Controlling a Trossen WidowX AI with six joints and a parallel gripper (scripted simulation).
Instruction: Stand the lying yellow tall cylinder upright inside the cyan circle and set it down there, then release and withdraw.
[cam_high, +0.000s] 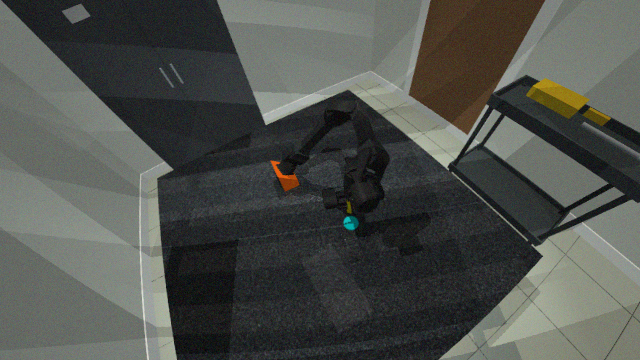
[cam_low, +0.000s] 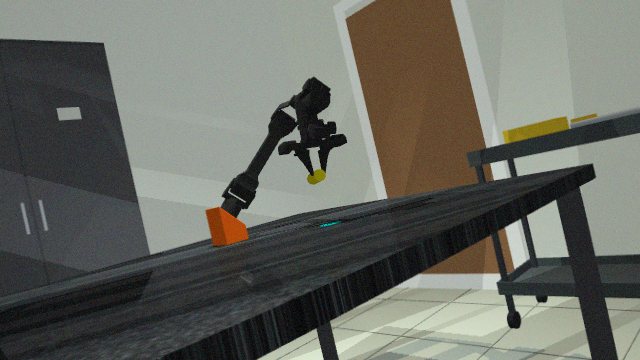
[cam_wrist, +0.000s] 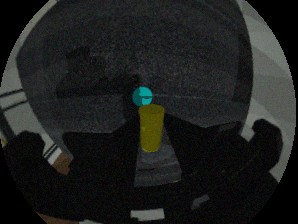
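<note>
My gripper tip is 140 mm above the cyan circle. From my gripper tip the other things lie so: yellow tall cylinder (20 mm behind, 10 mm to the left).
</note>
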